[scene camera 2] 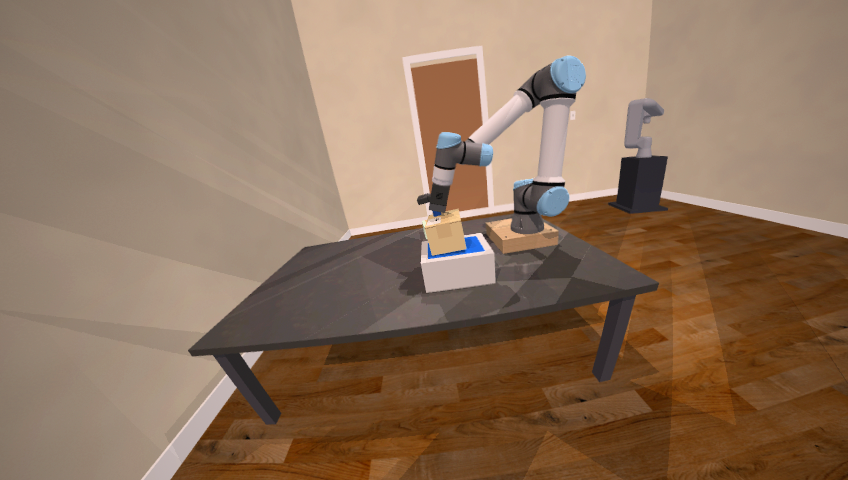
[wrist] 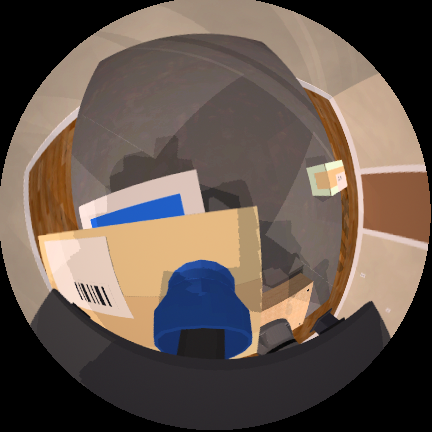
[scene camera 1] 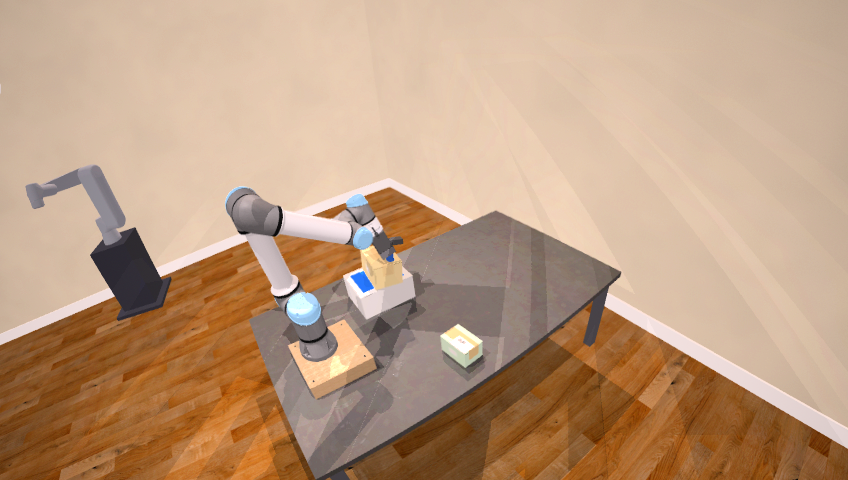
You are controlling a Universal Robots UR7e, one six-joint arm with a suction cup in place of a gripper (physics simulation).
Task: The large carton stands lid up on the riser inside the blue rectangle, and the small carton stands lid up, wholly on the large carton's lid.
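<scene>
The large carton is tan, with a white barcode label on its upper face. My suction cup is blue and is on that upper face, holding the carton. The carton is tilted over the white riser and covers part of the blue rectangle. I cannot tell whether its lower edge touches the riser. The small carton, pale green with a tan strip, stands apart on the table; in scene camera 2 it is mostly hidden behind the large carton.
The dark grey table carries the riser and my arm's wooden base block. A second grey arm on a black pedestal stands on the floor away from the table.
</scene>
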